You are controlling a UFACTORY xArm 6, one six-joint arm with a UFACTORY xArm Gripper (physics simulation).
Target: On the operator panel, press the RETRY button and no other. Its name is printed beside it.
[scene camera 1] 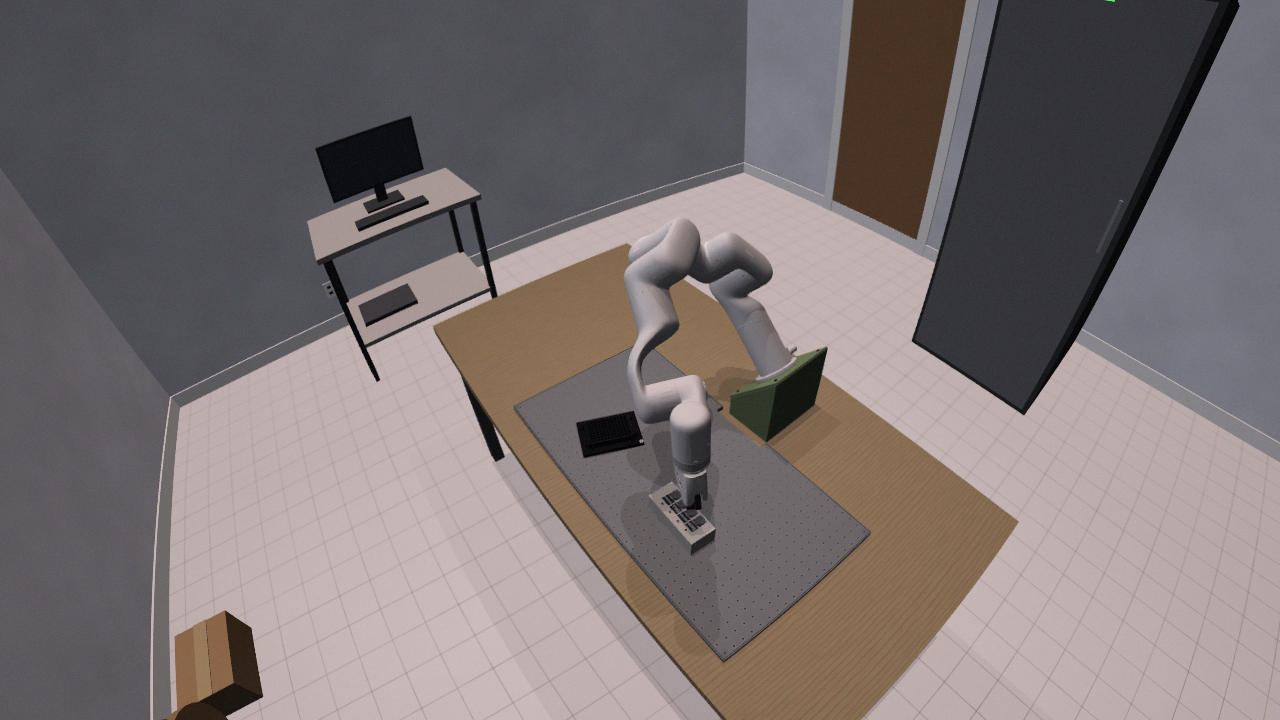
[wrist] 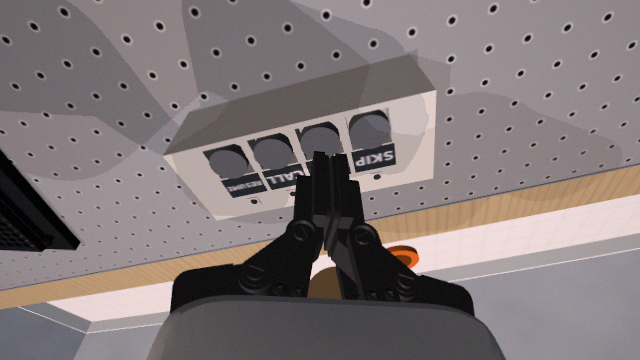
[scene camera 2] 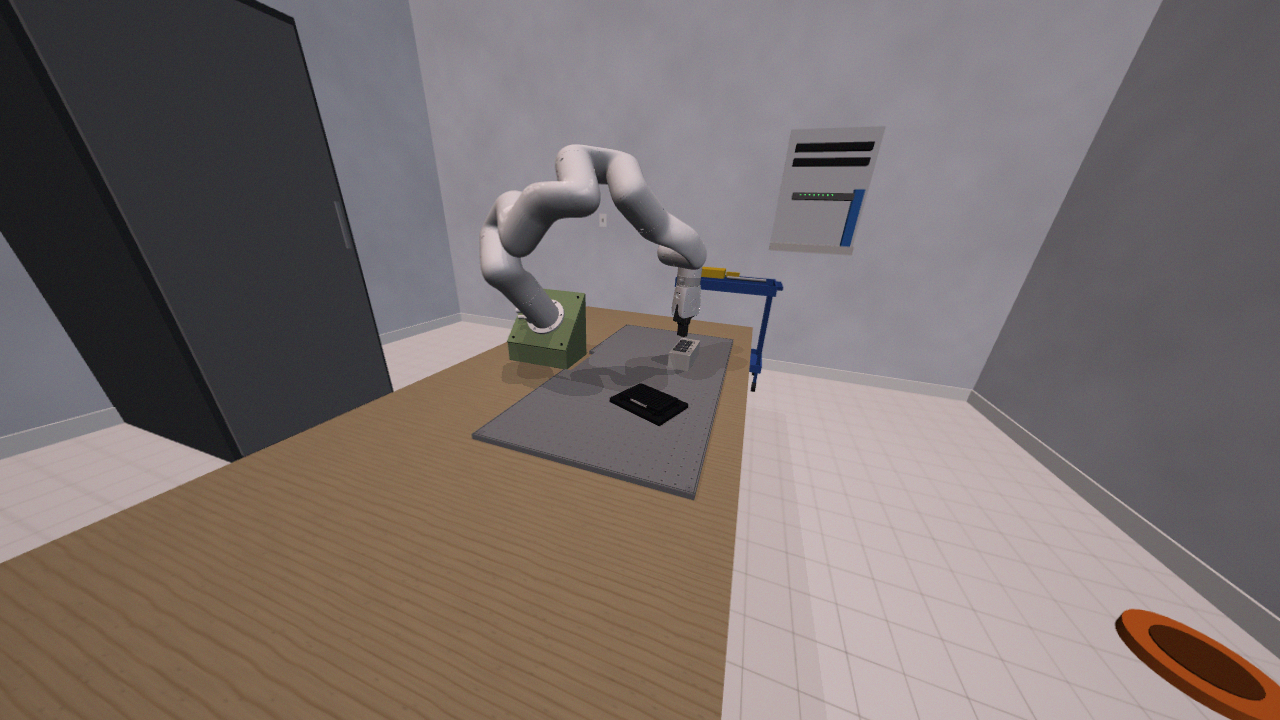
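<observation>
The operator panel is a pale box with a row of four round grey buttons and dark name labels. In the wrist view the labels appear upside down. The SKIP button is at the right and the RESUME button at the left. Beside RESUME is a button whose partly covered label shows "ALL". The label of the button next to SKIP is hidden behind the fingers; RETRY cannot be read. My gripper is shut and empty, its tips above the panel, overlapping that button's lower edge in the wrist view.
The panel stands on a grey perforated board on the wooden table. A black flat device lies on the board. The green arm base stands beside the board.
</observation>
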